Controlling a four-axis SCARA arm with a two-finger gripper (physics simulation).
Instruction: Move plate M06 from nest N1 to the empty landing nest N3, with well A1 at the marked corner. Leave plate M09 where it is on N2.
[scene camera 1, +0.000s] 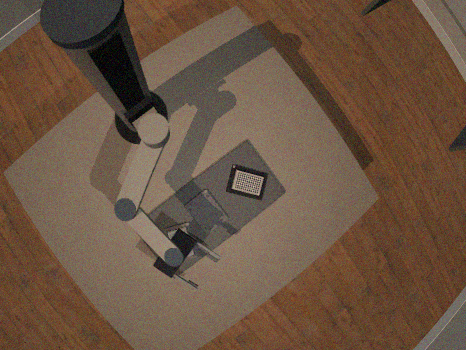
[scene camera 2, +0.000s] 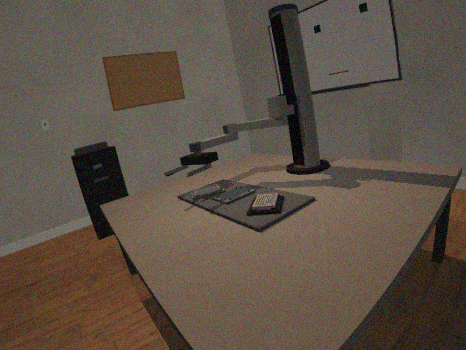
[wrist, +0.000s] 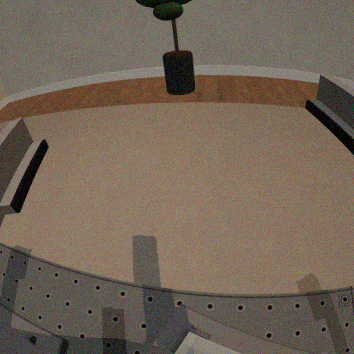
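A pale plate in a black frame (scene camera 1: 248, 182) (scene camera 2: 266, 200) sits at the board's right part. A second pale plate (scene camera 2: 207, 189) sits in the nest at the far left part of the board; the arm largely hides it in scene camera 1, and a pale corner (wrist: 210, 346) shows at the wrist view's bottom edge. The labels cannot be read, so I cannot tell which is M06. The empty nest (scene camera 1: 206, 215) (scene camera 2: 234, 193) lies between them, partly shadowed. My gripper (scene camera 1: 208, 272) (scene camera 2: 178, 174) (wrist: 179, 99) is open and empty, high above the left plate's end of the board.
The dark perforated board (scene camera 1: 247, 150) (scene camera 2: 295, 204) (wrist: 240, 320) lies on the tan table (scene camera 1: 320, 165) (scene camera 2: 280, 260) (wrist: 175, 175). The arm's column (scene camera 1: 107, 65) (scene camera 2: 302, 90) stands at the table's back. Beyond the table are a cabinet (scene camera 2: 102, 187) and a potted plant (wrist: 179, 72).
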